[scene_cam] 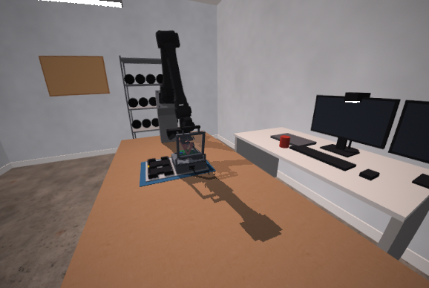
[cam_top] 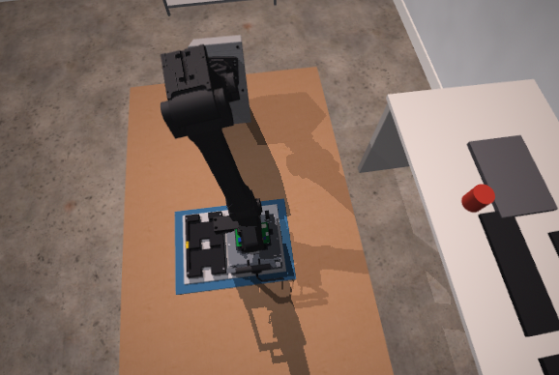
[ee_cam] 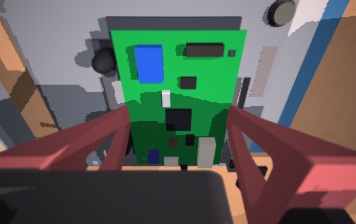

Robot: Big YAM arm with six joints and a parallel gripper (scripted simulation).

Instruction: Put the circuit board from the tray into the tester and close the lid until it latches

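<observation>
Now: hand right at the green circuit board. Also, from my hand: clear lid: 13 cm ahead, 9 cm above, 2 cm to the left.
</observation>
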